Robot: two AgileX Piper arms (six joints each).
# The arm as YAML. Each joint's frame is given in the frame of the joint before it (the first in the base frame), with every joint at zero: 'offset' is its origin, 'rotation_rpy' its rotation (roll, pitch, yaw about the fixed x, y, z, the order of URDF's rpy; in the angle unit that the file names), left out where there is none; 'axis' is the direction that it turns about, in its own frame. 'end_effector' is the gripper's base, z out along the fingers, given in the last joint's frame.
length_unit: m
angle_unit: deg
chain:
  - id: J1
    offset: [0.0, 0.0, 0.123]
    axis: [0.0, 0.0, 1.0]
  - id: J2
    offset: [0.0, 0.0, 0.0]
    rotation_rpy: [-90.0, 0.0, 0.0]
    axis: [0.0, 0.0, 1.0]
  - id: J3
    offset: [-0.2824, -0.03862, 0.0]
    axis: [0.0, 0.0, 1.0]
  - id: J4
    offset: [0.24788, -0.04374, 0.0]
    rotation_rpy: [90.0, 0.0, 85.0]
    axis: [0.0, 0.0, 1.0]
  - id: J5
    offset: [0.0, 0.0, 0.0]
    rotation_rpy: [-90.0, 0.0, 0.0]
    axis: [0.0, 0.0, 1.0]
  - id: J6
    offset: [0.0, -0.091, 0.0]
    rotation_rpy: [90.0, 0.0, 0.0]
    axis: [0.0, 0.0, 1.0]
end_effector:
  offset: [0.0, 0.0, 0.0]
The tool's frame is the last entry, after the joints.
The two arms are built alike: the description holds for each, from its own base.
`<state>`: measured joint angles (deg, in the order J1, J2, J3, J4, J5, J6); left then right.
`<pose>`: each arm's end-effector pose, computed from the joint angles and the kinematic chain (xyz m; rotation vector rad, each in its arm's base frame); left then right.
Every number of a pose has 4 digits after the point. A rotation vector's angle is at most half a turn.
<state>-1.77 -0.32 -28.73 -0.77 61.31 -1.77 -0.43 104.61 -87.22 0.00 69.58 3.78</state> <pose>-0.0063 -0.0009 0.2770 0.0008 2.0469 -0.0546 0.3709 -0.0028 0.2641 0.1102 2.9995 0.0062</pose>
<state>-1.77 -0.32 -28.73 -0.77 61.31 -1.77 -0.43 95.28 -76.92 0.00 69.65 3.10</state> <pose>-0.0063 -0.0009 0.2770 0.0008 2.0469 -0.0546 0.3245 -0.0024 0.2738 0.0930 3.0182 0.0043</pose>
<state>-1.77 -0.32 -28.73 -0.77 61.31 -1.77 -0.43 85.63 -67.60 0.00 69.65 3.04</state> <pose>-0.0063 -0.0009 0.2770 0.0008 2.0469 -0.0546 0.2778 -0.0021 0.2821 0.0913 3.0125 0.0044</pose>
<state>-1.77 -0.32 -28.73 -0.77 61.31 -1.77 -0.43 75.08 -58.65 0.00 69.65 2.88</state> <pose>-0.0063 -0.0009 0.2770 0.0008 2.0469 -0.0546 0.2288 -0.0017 0.2878 0.0862 2.9847 0.0050</pose>
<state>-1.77 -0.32 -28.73 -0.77 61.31 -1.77 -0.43 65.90 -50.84 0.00 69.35 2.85</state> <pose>-0.0063 -0.0009 0.2770 0.0008 2.0469 -0.0546 0.1874 -0.0014 0.2849 0.0846 2.9556 0.0058</pose>
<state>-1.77 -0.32 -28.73 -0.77 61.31 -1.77 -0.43 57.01 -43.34 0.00 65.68 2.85</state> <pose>-0.0063 -0.0009 0.2770 0.0008 2.0469 -0.0546 0.1544 -0.0012 0.2772 0.0821 2.8673 0.0083</pose>
